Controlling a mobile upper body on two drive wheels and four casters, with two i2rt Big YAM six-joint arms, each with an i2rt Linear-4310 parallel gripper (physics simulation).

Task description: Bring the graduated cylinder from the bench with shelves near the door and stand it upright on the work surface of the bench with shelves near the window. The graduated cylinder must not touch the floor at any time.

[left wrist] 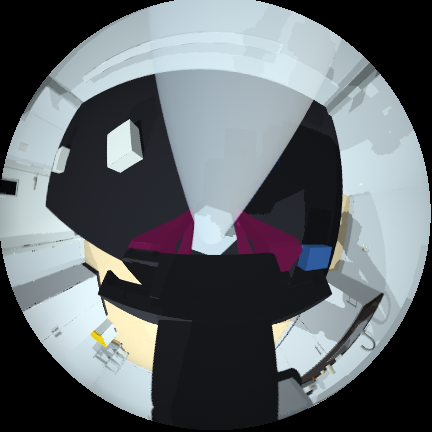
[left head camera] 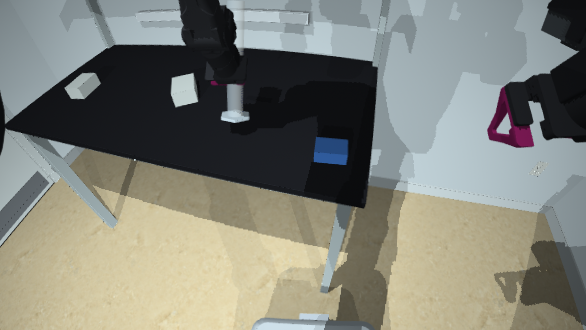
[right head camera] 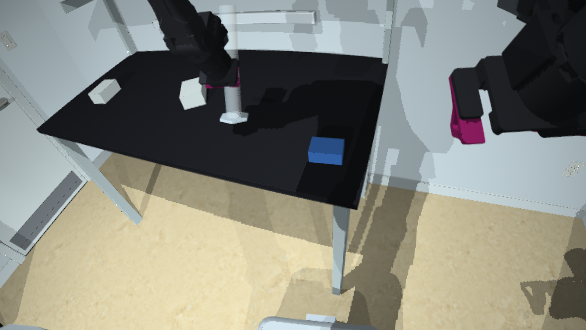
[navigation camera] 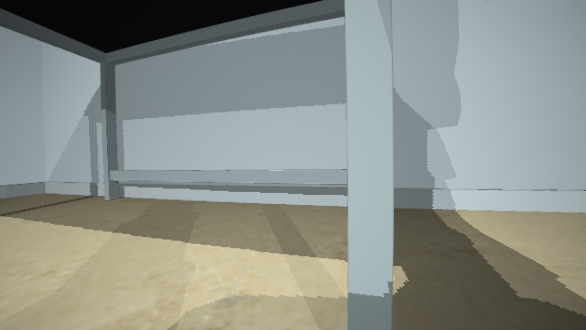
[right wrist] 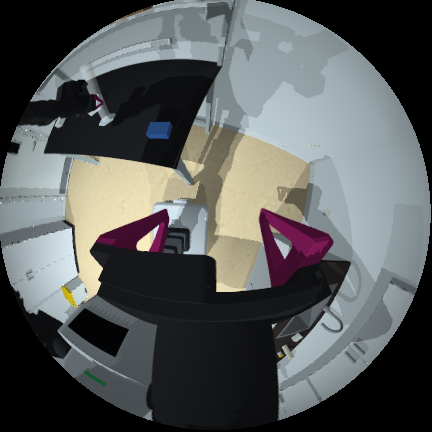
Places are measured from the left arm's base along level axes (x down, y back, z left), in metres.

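Where they show: left gripper, between the fingertips: (left wrist: 214, 213) (left head camera: 234, 82) (right head camera: 231, 85) (right wrist: 99, 103); right gripper, between the fingertips: (left head camera: 520, 133) (right head camera: 492, 128) (right wrist: 213, 213).
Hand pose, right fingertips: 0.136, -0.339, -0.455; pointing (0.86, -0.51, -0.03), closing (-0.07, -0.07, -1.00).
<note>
Things, the pixels of their top centre, and the offset from my right fingertips, as dx, dy, dz. "spot": a spot on its surface instead. Level surfaces: height alone.
- black bench top, height of its surface: dx +0.360
- blue block, centre of its top: (right head camera: 326, 145) (left head camera: 331, 145) (left wrist: 319, 258) (right wrist: 157, 127) +0.320, -0.292, +0.217
- bench leg, a spot on its surface: (navigation camera: 370, 150) spot: +1.039, -0.172, +0.175
The graduated cylinder (left head camera: 235, 101) (right head camera: 233, 102) (left wrist: 220, 125) (right wrist: 105, 120) is a clear upright tube with a whitish hexagonal foot. My left gripper (left head camera: 233, 84) (right head camera: 231, 86) (left wrist: 214, 213) is shut on its tube above the foot. The foot is over the black bench top (left head camera: 125, 120) (right head camera: 150, 135) (right wrist: 75, 140), with a shadow close beside it; whether it touches the surface is hard to tell. The arm hides part of the tube in the left head camera. My right gripper (right wrist: 213, 213) is open and empty, out to the right of the bench.
A blue block (left head camera: 331, 151) (right head camera: 326, 151) (left wrist: 316, 257) lies near the bench's right front corner. A white block (left head camera: 184, 90) (right head camera: 193, 93) (left wrist: 122, 147) lies left of the cylinder, another white block (left head camera: 82, 86) (right head camera: 104, 91) farther left. A bench leg (navigation camera: 370, 150) stands close in the navigation view.
</note>
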